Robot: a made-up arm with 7 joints.
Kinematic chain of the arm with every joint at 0, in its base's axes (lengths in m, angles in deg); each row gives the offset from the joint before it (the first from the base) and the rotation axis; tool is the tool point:
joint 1: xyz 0 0 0.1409 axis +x
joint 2: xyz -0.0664 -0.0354 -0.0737 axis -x
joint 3: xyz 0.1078 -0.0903 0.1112 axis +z
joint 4: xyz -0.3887 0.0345 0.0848 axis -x
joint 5: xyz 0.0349 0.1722 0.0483 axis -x
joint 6: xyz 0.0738 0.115 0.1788 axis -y
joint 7: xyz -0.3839 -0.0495 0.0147 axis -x
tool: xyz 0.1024 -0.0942 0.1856
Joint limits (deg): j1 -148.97..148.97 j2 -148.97..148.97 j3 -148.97..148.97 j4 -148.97..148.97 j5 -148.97..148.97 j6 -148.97..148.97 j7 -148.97..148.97
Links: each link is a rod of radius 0.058 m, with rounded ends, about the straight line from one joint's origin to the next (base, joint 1, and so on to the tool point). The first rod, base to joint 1, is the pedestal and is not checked.
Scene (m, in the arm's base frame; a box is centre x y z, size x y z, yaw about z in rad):
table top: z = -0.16
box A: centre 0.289 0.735 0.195 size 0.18 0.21 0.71 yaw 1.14
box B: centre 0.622 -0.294 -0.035 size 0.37 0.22 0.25 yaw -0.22
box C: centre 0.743 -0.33 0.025 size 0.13 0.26 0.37 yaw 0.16
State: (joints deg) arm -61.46 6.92 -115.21 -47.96 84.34 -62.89 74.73
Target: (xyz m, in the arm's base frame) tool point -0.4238 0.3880 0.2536
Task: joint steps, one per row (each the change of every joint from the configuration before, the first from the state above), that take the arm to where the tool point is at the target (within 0.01 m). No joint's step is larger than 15 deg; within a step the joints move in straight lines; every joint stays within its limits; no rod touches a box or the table.
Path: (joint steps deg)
1: 2.99 -14.18 7.61 -4.10 0.94 -7.63 -0.20
2: 3.00 -14.19 7.60 -4.10 0.93 -7.64 -0.20
3: 2.99 -14.18 7.61 -4.11 0.94 -7.63 -0.21
4: 3.00 -14.18 7.60 -4.10 0.94 -7.64 -0.20
5: 2.99 -14.19 7.61 -4.10 0.93 -7.63 -0.20
6: 3.00 -14.18 7.61 -4.10 0.94 -7.64 -0.20
7: 2.99 -14.18 7.60 -4.10 0.94 -7.63 -0.21
8: -2.31 13.67 -6.92 -5.01 -9.57 3.13 -4.75
9: -2.31 13.67 -6.93 -5.00 -9.57 3.12 -4.76
10: -2.31 13.67 -6.92 -5.00 -9.56 3.13 -4.76
11: -2.31 13.67 -6.93 -5.00 -9.57 3.13 -4.76
12: -2.31 13.67 -6.93 -5.01 -9.57 3.13 -4.76
13: -2.32 13.67 -6.92 -5.00 -9.56 3.13 -4.75
14: -2.31 13.67 -6.93 -5.00 -9.57 3.12 -4.76

